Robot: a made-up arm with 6 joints. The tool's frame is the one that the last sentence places.
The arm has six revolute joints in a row. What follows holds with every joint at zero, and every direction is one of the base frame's. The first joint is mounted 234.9 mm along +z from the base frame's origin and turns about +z. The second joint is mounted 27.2 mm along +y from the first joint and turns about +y. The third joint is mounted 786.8 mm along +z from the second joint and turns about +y. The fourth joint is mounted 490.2 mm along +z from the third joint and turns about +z. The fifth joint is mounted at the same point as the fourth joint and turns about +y. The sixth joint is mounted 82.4 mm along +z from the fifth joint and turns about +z. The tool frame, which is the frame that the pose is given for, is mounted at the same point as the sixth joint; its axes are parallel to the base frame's.
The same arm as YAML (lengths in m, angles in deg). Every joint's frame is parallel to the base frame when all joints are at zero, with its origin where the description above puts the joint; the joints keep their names.
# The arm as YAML. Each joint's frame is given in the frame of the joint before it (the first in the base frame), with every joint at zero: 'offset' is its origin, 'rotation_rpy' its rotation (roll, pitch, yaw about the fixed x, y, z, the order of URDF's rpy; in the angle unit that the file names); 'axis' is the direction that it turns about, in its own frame. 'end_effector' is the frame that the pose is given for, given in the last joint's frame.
length_unit: m
angle_unit: deg
chain:
  - id: joint 1
    offset: [0.0, 0.0, 0.2349]
    rotation_rpy: [0.0, 0.0, 0.0]
    axis: "+z"
  - id: joint 2
    offset: [0.0, 0.0272, 0.0]
    rotation_rpy: [0.0, 0.0, 0.0]
    axis: "+y"
  - id: joint 3
    offset: [0.0, 0.0, 0.7868]
    rotation_rpy: [0.0, 0.0, 0.0]
    axis: "+y"
  - id: joint 4
    offset: [0.0, 0.0, 0.4902]
    rotation_rpy: [0.0, 0.0, 0.0]
    axis: "+z"
  - id: joint 5
    offset: [0.0, 0.0, 0.0]
    rotation_rpy: [0.0, 0.0, 0.0]
    axis: "+y"
  - id: joint 6
    offset: [0.0, 0.0, 0.0824]
    rotation_rpy: [0.0, 0.0, 0.0]
    axis: "+z"
end_effector:
  offset: [0.0, 0.0, 0.0]
  rotation_rpy: [0.0, 0.0, 0.0]

